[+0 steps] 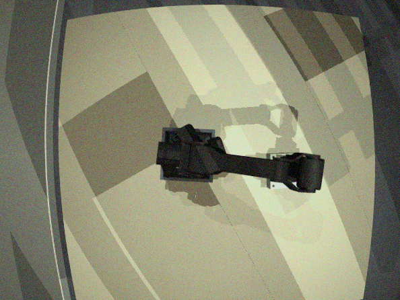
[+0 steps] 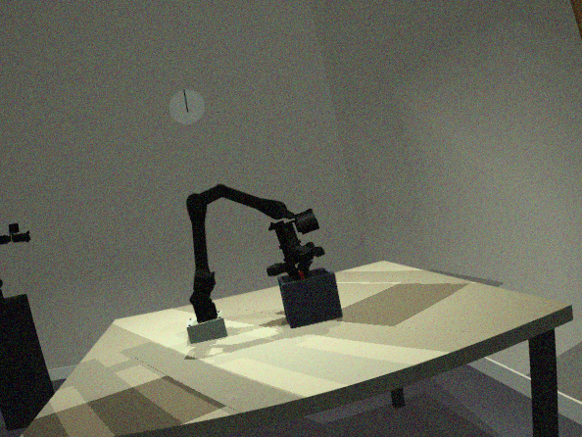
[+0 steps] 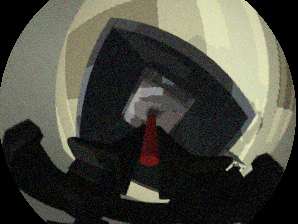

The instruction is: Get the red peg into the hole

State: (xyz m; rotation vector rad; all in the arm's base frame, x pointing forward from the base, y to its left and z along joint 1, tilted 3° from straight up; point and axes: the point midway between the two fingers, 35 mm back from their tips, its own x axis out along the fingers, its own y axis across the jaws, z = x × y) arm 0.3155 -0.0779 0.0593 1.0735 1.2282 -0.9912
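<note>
My gripper tip is 1 cm below the red peg. The rest, counted from my gripper tip: plate (1 cm to the right, 6 cm below).
</note>
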